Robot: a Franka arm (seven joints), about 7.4 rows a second.
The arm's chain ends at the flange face. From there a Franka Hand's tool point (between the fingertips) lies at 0.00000 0.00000 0.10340 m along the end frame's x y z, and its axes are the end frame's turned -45 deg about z.
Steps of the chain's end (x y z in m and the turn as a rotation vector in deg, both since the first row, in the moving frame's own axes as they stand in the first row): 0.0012 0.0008 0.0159 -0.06 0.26 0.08; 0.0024 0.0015 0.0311 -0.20 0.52 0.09; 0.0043 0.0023 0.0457 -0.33 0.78 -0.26; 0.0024 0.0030 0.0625 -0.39 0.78 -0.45; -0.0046 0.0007 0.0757 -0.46 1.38 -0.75; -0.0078 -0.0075 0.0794 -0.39 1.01 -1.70; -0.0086 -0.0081 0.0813 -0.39 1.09 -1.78; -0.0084 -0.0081 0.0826 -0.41 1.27 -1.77; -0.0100 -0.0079 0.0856 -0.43 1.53 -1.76; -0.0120 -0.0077 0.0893 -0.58 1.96 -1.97; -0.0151 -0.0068 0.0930 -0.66 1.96 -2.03
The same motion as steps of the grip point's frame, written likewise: 0.0005 0.0018 0.0159 -0.23 0.14 0.08; 0.0010 0.0037 0.0311 -0.51 0.23 0.09; 0.0020 0.0061 0.0457 -0.78 0.32 -0.26; 0.0001 0.0053 0.0625 -0.83 0.28 -0.45; -0.0026 -0.0004 0.0757 -1.30 0.65 -0.75; 0.0006 -0.0090 0.0794 -0.99 0.44 -1.70; 0.0006 -0.0099 0.0813 -1.05 0.49 -1.78; 0.0009 -0.0095 0.0826 -1.19 0.61 -1.77; 0.0000 -0.0102 0.0856 -1.39 0.78 -1.76; -0.0012 -0.0107 0.0892 -1.80 0.98 -1.97; -0.0042 -0.0122 0.0929 -1.85 0.92 -2.03
